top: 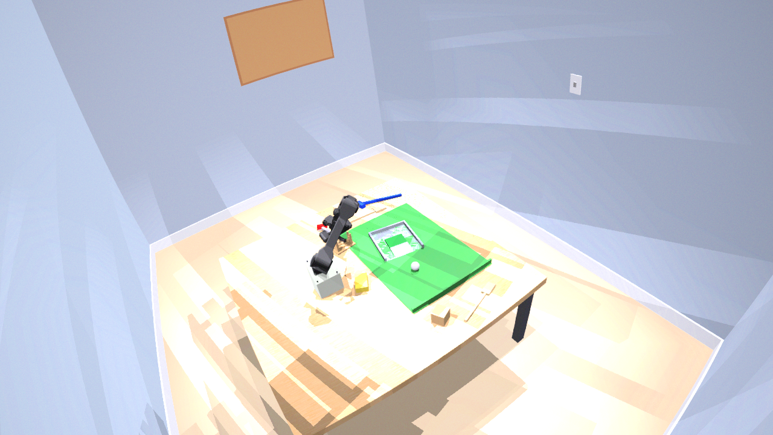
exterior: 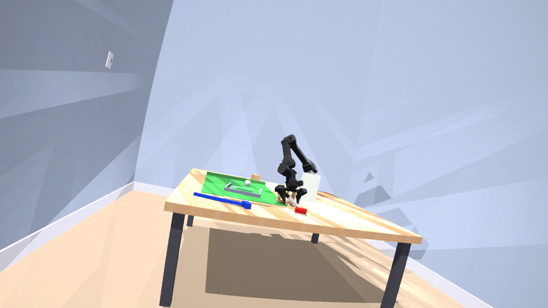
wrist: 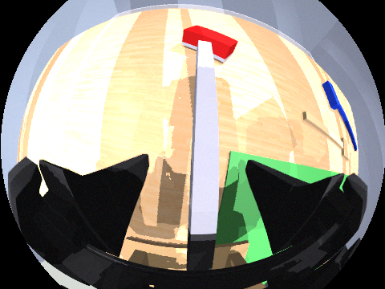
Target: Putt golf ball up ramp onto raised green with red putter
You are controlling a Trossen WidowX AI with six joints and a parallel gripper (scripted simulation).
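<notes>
Now: gripper tip 20 mm short of the wooden rack, 100 mm to the left of it and 20 mm below it. The rest, counted from my gripper tip: blue putter: 370 mm ahead, 190 mm to the left; then white golf ball: 250 mm ahead, 470 mm to the right, 10 mm above; then yellow block: 20 mm behind, 420 mm to the right.
</notes>
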